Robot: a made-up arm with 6 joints.
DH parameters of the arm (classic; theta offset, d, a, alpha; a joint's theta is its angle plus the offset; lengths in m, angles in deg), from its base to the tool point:
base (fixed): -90 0 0.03 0
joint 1: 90 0.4 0.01 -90
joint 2: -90 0 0.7 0
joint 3: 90 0.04 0.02 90
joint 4: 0 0.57 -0.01 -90
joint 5: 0 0 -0.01 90
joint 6: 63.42 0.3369 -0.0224 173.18
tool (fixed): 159.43 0.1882 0 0
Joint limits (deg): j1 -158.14..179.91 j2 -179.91..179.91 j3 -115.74..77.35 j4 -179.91..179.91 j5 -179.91..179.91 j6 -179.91..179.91
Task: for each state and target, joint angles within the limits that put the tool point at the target. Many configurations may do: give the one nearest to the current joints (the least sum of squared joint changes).
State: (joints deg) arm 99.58 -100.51 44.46 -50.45 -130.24 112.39
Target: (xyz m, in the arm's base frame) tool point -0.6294 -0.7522 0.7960
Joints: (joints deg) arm 58.48 -90.65 62.24 -56.97 -133.48 114.02
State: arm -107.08 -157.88 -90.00 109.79 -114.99 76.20
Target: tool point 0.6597 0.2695 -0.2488
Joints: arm -158.14 -105.00 -81.10 139.15 -145.31 67.67
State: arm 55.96 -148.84 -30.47 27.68 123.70 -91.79
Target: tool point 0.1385 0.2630 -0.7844
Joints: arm 47.16 -179.91 -47.36 27.06 112.79 -92.23
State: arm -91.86 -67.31 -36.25 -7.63 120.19 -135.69
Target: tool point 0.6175 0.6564 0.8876
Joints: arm -128.86 -40.29 -70.20 -3.25 146.63 -139.02
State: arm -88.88 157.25 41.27 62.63 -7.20 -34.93
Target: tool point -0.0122 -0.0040 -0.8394
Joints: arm -89.23 152.23 55.81 63.72 -5.43 -34.30
